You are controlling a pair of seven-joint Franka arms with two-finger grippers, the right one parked.
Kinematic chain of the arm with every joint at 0, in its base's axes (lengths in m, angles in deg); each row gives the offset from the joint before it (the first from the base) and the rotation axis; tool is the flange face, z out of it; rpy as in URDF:
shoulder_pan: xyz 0 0 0.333 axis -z
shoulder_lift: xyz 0 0 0 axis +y
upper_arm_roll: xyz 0 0 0.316 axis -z
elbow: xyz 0.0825 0 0 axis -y
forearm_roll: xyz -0.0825 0 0.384 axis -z
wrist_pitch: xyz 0 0 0 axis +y
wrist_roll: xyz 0.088 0 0 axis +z
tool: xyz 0 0 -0.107 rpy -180 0 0
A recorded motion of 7 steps. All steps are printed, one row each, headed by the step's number.
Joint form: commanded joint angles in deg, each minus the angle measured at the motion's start. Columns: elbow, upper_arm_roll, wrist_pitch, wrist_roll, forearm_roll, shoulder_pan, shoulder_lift.
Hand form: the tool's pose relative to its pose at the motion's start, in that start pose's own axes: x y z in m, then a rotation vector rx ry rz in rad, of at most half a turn. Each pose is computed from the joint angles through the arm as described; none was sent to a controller.
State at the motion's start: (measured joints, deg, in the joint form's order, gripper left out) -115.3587 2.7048 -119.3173 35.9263 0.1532 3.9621 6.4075
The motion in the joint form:
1: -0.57 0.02 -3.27 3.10 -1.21 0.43 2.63
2: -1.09 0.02 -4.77 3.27 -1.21 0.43 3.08
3: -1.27 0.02 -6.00 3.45 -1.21 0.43 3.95
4: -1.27 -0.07 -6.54 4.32 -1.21 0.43 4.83
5: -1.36 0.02 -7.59 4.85 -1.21 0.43 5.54
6: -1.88 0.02 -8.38 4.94 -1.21 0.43 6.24
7: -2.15 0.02 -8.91 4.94 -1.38 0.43 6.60
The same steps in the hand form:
1: 0.0038 0.0069 0.0258 0.0119 0.0108 -0.0352
2: 0.0046 0.0075 0.0321 0.0058 0.0177 -0.0379
3: 0.0065 0.0088 0.0403 0.0031 0.0197 -0.0408
4: 0.0084 0.0090 0.0484 0.0061 0.0147 -0.0575
5: 0.0094 0.0109 0.0546 0.0025 0.0175 -0.0651
6: 0.0089 0.0105 0.0645 0.0066 0.0112 -0.0665
7: 0.0088 0.0103 0.0695 0.0092 0.0110 -0.0645

